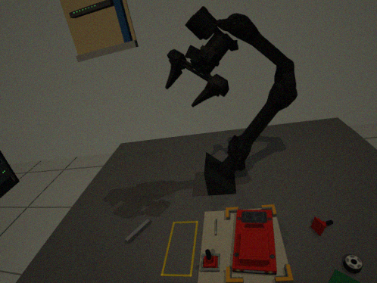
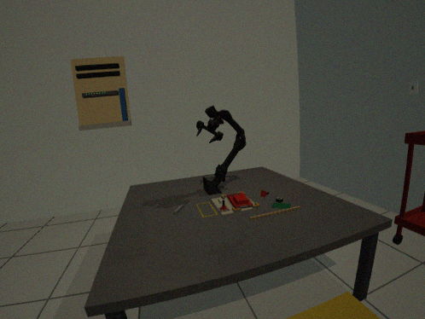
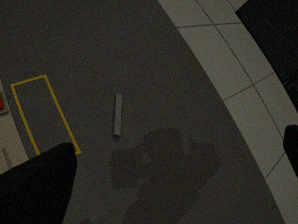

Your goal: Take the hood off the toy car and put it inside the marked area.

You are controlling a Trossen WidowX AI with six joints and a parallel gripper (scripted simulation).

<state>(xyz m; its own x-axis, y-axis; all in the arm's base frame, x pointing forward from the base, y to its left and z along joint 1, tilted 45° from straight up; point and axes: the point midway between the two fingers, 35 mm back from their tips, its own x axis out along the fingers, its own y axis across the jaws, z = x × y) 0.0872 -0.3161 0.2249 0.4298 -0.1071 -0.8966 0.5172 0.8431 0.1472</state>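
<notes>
Right now the red hood is 35 cm below my gripper tip, 21 cm ahead of it and 14 cm to the left of it. From my gripper tip the other things lie so: black-and-white wheel 39 cm below, 37 cm to the left, 28 cm ahead; then long wooden stick 41 cm ahead, 39 cm below, 24 cm to the left; then grey bar 39 cm below, 21 cm to the right, 10 cm ahead.
</notes>
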